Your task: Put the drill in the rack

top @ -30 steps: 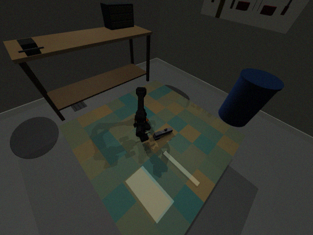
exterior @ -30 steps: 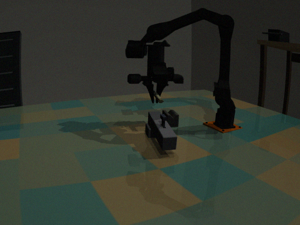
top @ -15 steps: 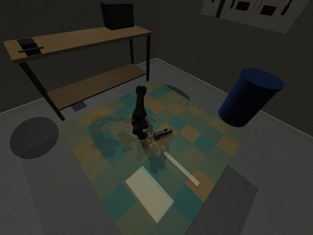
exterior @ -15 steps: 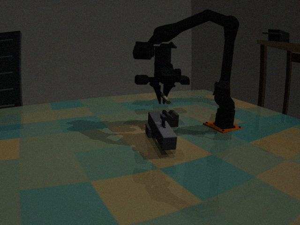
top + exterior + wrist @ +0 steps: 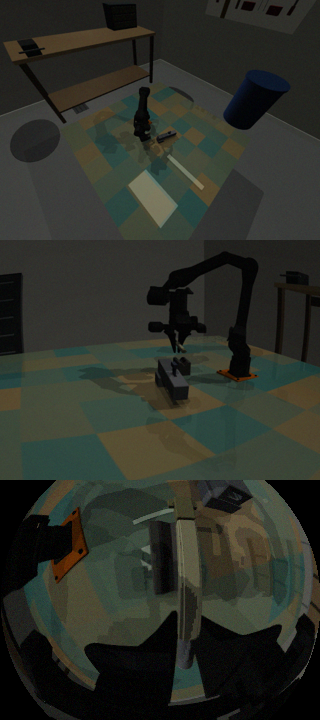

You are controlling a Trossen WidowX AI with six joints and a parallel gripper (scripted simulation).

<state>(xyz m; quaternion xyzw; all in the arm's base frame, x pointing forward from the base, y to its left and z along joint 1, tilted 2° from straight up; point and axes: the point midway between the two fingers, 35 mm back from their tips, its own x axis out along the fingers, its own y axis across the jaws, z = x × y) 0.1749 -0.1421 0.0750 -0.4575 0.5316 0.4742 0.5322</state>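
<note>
My gripper tip is 50 mm to the right of the dark rack and 30 mm above it. Round my gripper tip: short key (230 mm to the left, 100 mm ahead); then drill (40 mm to the left, 30 mm above); then long grey block (210 mm to the left, 100 mm ahead, 20 mm below).
</note>
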